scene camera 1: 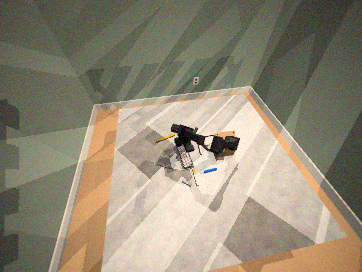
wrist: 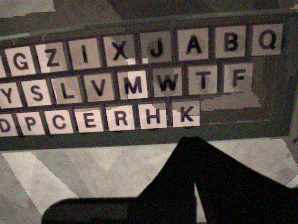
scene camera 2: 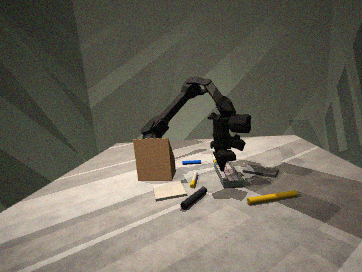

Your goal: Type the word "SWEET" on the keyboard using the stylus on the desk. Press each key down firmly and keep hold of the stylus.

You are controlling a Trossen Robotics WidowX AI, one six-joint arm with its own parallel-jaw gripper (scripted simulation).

Scene:
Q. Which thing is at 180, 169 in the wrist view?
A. My gripper.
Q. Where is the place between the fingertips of my gripper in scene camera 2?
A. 222, 171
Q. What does my gripper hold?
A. Nothing.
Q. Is my gripper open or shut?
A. Shut.

